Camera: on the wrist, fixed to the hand. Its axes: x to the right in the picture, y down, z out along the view.
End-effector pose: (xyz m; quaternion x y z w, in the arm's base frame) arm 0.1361 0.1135 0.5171 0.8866 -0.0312 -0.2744 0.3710
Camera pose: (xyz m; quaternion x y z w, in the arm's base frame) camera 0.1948 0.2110 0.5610 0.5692 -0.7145 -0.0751 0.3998
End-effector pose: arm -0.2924 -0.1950 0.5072 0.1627 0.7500 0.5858 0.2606
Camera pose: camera -0.3621 -0.2945 0.4964 -0.7450 -0.3955 -0.5251 0.1132
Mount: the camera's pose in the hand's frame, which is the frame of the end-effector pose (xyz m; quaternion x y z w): 0.0041 -0.0321 -0.1176 0.0504 -0.1630 0.6976 0.6959
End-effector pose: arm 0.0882 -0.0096 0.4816 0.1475 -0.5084 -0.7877 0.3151
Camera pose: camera 0.1390 -0.0864 0.4016 -0.3645 -0.5477 -0.3268 0.6785
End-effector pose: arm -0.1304 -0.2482 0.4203 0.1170 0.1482 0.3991 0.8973
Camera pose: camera -0.1482 -0.2553 0.2998 0.2951 -0.1046 0.8771 0.3643
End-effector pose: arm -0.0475 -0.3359 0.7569 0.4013 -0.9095 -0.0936 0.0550
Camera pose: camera -0.0066 -0.3750 0.8649 0.3677 0.9265 0.0463 0.0649
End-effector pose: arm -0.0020 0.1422 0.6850 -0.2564 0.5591 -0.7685 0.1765
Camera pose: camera -0.0744 0.2404 0.6877 0.0952 0.5004 -0.3980 0.7629
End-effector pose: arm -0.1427 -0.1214 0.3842 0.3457 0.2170 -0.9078 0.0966
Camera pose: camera -0.0873 -0.0388 0.3135 0.2488 -0.1516 -0.6316 0.7184
